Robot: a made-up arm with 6 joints.
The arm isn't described. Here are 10 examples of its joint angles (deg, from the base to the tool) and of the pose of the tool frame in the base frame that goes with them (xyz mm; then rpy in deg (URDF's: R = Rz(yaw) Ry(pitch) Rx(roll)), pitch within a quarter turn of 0, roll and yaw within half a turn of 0).
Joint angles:
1: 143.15 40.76 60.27 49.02 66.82 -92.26
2: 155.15 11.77 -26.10 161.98 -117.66 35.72
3: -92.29 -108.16 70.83 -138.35 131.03 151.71
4: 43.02 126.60 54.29 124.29 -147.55 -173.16
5: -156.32 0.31 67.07 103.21 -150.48 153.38
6: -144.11 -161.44 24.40 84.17 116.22 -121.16
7: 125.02 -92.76 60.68 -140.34 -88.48 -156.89
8: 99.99 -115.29 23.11 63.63 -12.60 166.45
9: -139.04 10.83 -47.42 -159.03 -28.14 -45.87
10: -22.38 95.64 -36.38 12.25 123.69 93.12
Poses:
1: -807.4 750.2 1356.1 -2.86 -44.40 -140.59
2: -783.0 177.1 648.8 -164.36 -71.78 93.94
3: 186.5 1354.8 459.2 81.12 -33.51 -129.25
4: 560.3 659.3 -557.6 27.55 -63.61 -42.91
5: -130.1 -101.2 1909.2 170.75 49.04 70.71
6: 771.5 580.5 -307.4 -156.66 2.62 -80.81
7: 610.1 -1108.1 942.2 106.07 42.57 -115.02
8: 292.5 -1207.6 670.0 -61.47 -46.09 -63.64
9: -252.5 -438.1 385.5 -146.85 31.20 -127.66
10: 13.5 -192.6 -163.5 -84.88 7.60 -12.12
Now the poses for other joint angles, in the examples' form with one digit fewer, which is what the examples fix.
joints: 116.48 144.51 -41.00 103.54 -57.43 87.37
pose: 170 -435 -66 -9.4 8.3 -7.6
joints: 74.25 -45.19 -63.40 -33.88 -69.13 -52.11
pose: 224 254 589 143.3 58.0 153.8
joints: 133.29 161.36 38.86 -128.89 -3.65 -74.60
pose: 162 -334 -650 18.7 59.7 -52.3
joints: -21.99 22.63 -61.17 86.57 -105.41 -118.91
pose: 451 -194 288 -54.7 -14.9 -117.1
